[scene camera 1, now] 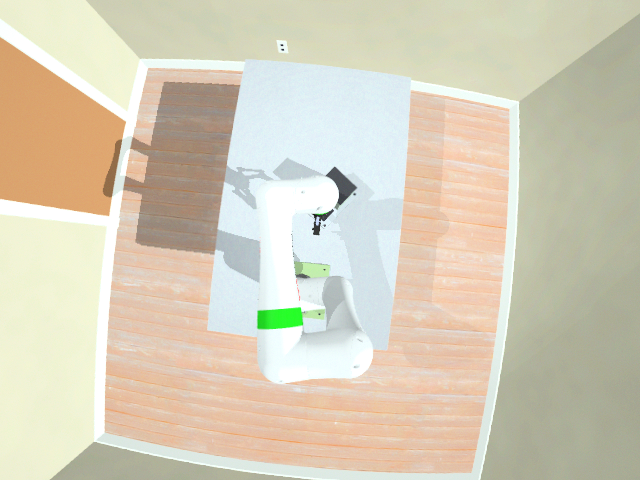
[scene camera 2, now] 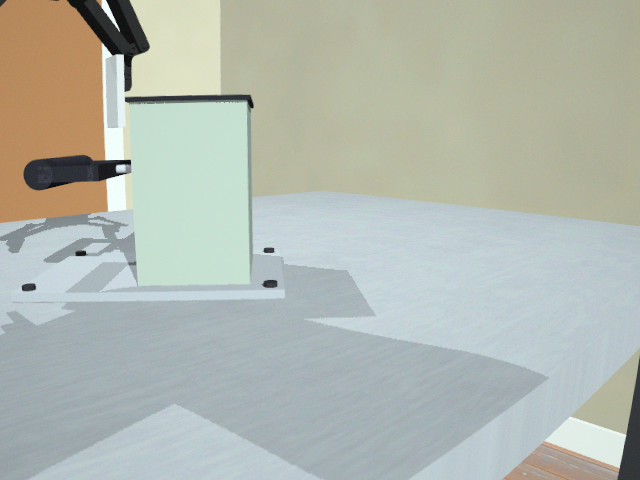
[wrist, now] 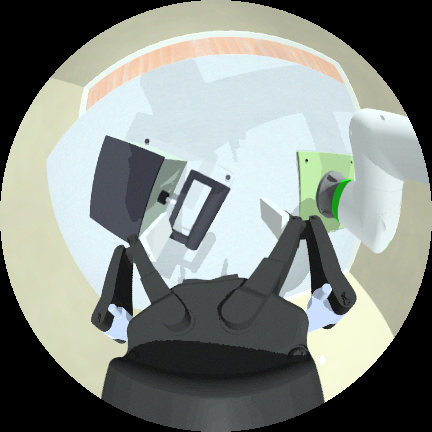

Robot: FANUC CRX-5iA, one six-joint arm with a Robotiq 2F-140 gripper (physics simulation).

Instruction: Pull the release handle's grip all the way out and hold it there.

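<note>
The release handle's housing is a pale green upright box with a dark lid, bolted to a light base plate. Its dark rectangular grip sticks out from the side on a short pale rod; a gap shows between grip and housing. My gripper is open and empty, pointing down above the grip. In scene camera 2, one pale finger pad hangs higher than the grip, close beside the housing's lid edge. The other pad is out of that view. The arm hides part of the housing in scene camera 1.
The housing stands on a light grey table. The arm's base stands on a green plate, to the right in the wrist view. The white forearm spans over the table. The dark lid overhangs the housing slightly.
</note>
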